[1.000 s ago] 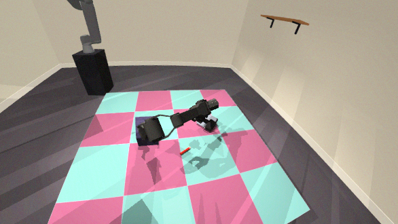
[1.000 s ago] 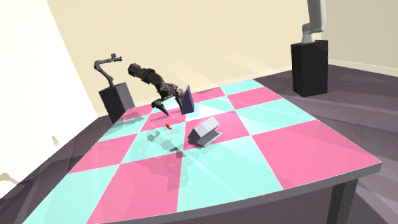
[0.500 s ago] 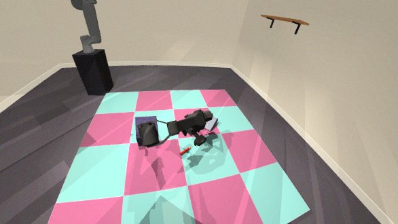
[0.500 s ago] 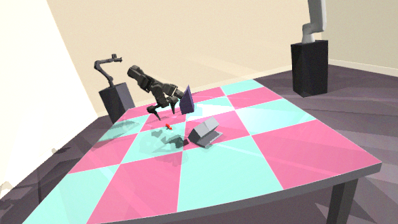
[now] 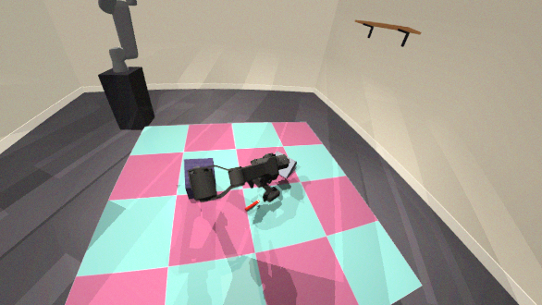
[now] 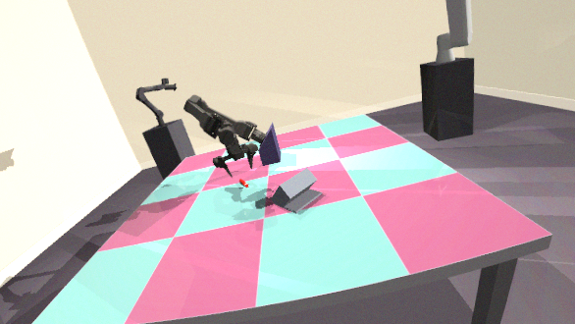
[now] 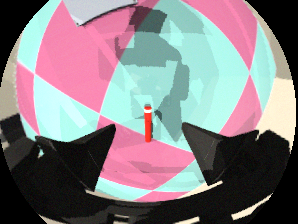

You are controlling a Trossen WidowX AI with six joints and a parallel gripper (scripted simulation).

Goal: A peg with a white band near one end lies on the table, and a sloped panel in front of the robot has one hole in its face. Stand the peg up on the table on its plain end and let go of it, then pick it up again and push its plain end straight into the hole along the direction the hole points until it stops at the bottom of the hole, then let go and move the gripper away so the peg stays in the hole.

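Right now my gripper tip is 10 mm past the red peg, 10 mm to the left of it and 60 mm above it. Round my gripper tip: sloped grey panel 160 mm ahead, 230 mm to the left, 30 mm below.
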